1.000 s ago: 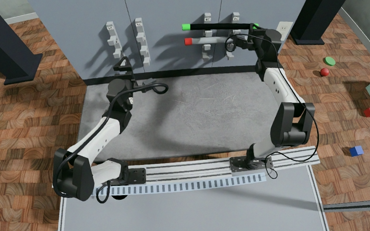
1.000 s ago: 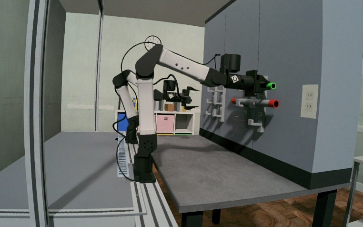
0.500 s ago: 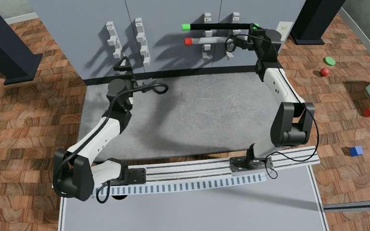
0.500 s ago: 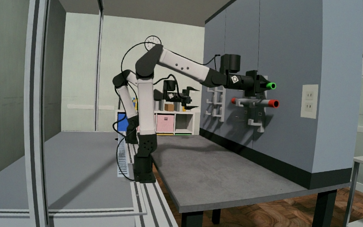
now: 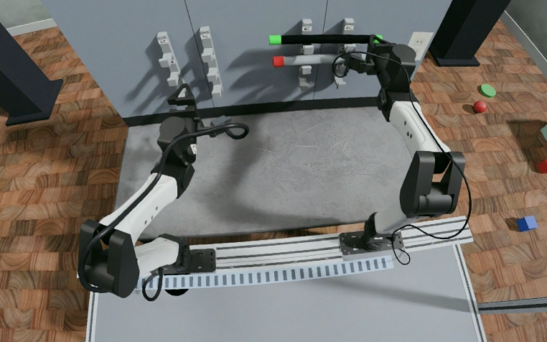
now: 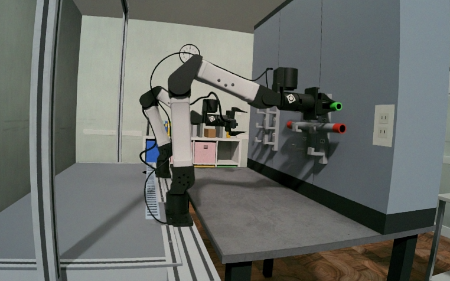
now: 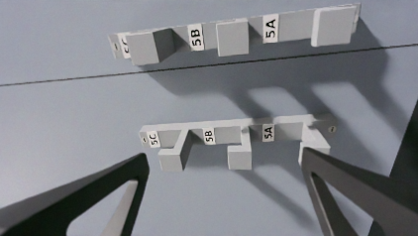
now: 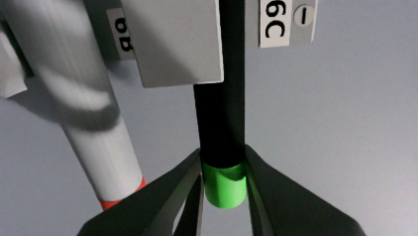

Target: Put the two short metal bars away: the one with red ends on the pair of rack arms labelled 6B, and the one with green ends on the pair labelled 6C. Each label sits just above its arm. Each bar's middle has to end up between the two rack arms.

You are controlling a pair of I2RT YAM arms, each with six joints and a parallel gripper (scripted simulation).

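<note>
My right gripper is now 12 cm to the right of the red-ended bar, 7 cm above it and 1 cm short of it. Round my right hand: outlet plate (18 cm to the right, 5 cm below, 4 cm ahead); then rack strip (19 cm to the left, 8 cm below, 1 cm ahead); then green-ended bar (13 cm to the left, 1 cm ahead).
</note>
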